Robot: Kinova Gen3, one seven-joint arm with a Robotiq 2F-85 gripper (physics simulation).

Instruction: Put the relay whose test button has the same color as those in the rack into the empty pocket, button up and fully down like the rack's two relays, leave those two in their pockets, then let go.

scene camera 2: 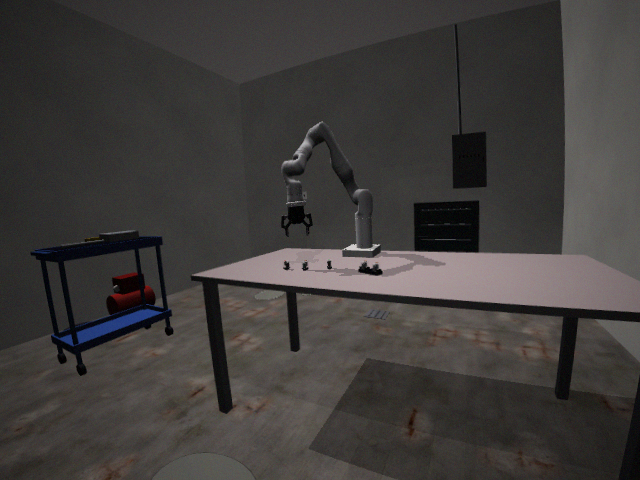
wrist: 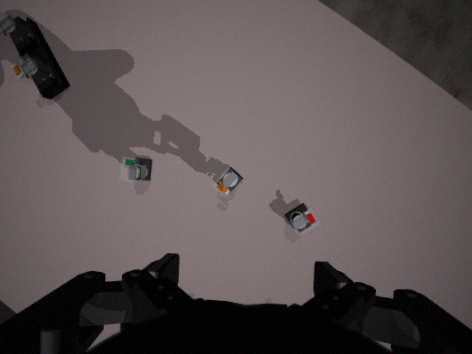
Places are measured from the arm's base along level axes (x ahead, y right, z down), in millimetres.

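Pixels of known places: gripper, fingertip midpoint: (scene camera 2: 297, 236) (wrist: 245, 273); arm's base, link origin: (scene camera 2: 364, 246).
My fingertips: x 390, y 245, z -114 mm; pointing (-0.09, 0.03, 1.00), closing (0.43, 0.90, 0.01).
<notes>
Ahead of a thing's pixels: the offset from my fingertips to its top centre. "*": to the spot under its first point. Level surfaces: height alone.
The black rack {* dy -392, dx +73, dz +150 mm} (scene camera 2: 379, 272) (wrist: 60, 86) holds two relays. One rack relay {dy -323, dx +39, dz +108 mm} (wrist: 30, 67) shows an orange button; the other {* dy -368, dx +75, dz +110 mm} (wrist: 6, 24) is cut off by the wrist view's left edge, its button out of sight. I cannot make out which pocket is empty. Three loose relays stand on the table: one with a green button {dy -149, dx -7, dz +113 mm} (scene camera 2: 329, 264) (wrist: 140, 170) nearest the rack, one with an orange button {dy -43, dx +33, dz +113 mm} (scene camera 2: 305, 265) (wrist: 230, 180) in the middle, one with a red button {dy +52, dx +34, dz +113 mm} (scene camera 2: 286, 265) (wrist: 300, 220) farthest away. My gripper (scene camera 2: 297, 234) (wrist: 245, 273) is open and empty, high above the table near the loose relays.
The pink table {dz +157 mm} (scene camera 2: 465, 284) (wrist: 250, 100) carries the robot's white base (scene camera 2: 361, 251) behind the rack. The arm's shadow falls across the tabletop by the rack and the green-button relay. The table edge runs across the wrist view's upper right. A blue cart (scene camera 2: 98, 252) stands left of the table.
</notes>
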